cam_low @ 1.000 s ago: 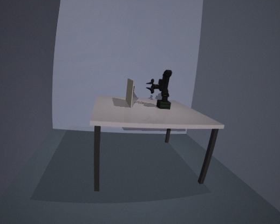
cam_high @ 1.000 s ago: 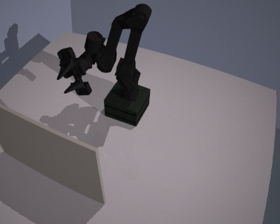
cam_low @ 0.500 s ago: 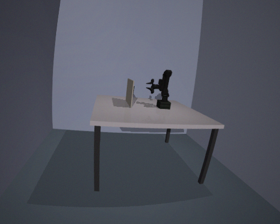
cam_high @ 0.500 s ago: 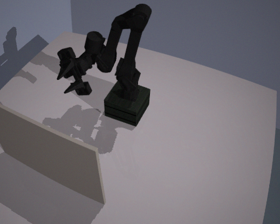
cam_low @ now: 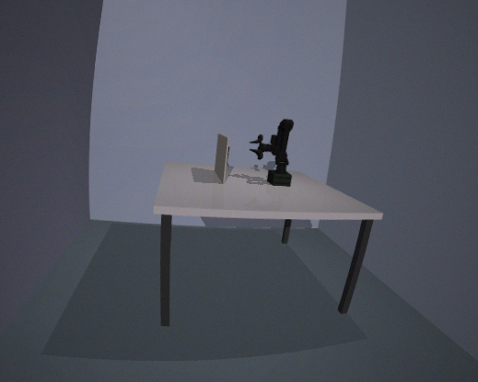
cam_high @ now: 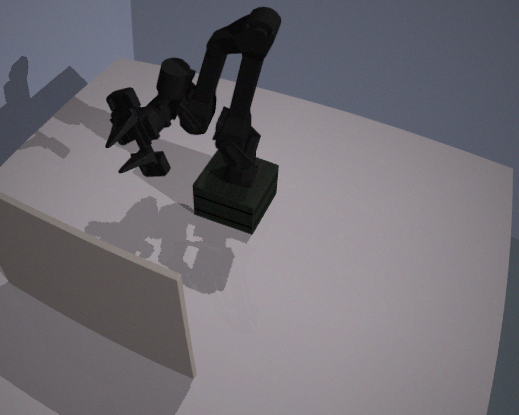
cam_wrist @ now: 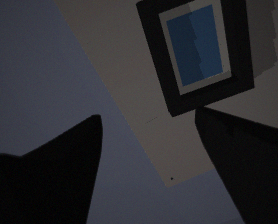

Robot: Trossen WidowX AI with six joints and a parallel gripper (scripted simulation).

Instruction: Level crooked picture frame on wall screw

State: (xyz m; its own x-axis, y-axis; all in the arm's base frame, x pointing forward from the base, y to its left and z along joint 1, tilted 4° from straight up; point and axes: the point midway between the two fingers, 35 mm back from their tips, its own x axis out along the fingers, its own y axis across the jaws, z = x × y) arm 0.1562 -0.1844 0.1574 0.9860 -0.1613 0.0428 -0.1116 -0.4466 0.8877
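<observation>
Now: gripper tip 19 cm short of the picture frame and 8 cm above it. Also, from my gripper tip: wall panel 20 cm ahead, 9 cm below.
</observation>
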